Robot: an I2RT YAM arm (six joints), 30 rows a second.
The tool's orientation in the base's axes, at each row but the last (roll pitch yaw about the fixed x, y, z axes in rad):
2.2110 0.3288 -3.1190
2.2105 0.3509 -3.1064
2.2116 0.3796 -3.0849
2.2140 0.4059 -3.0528
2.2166 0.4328 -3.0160
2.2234 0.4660 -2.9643
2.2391 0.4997 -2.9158
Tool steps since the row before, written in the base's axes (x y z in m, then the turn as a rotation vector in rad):
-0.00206 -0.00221 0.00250 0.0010 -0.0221 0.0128
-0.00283 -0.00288 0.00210 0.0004 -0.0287 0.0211
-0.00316 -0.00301 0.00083 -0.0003 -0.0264 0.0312
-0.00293 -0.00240 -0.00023 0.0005 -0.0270 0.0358
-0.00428 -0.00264 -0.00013 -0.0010 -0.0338 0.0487
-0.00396 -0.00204 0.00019 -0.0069 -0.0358 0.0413
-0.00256 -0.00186 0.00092 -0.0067 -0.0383 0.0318
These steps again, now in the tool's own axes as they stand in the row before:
0.00119 0.00115 -0.00355 -0.0046 -0.0036 -0.0249
0.00203 0.00073 -0.00401 -0.0067 -0.0011 -0.0350
0.00278 -0.00008 -0.00346 -0.0099 0.0080 -0.0388
0.00297 -0.00046 -0.00232 -0.0124 0.0108 -0.0417
0.00421 0.00019 -0.00275 -0.0157 0.0170 -0.0546
0.00372 0.00086 -0.00231 -0.0068 0.0133 -0.0530
0.00211 0.00096 -0.00234 -0.0020 0.0054 -0.0499

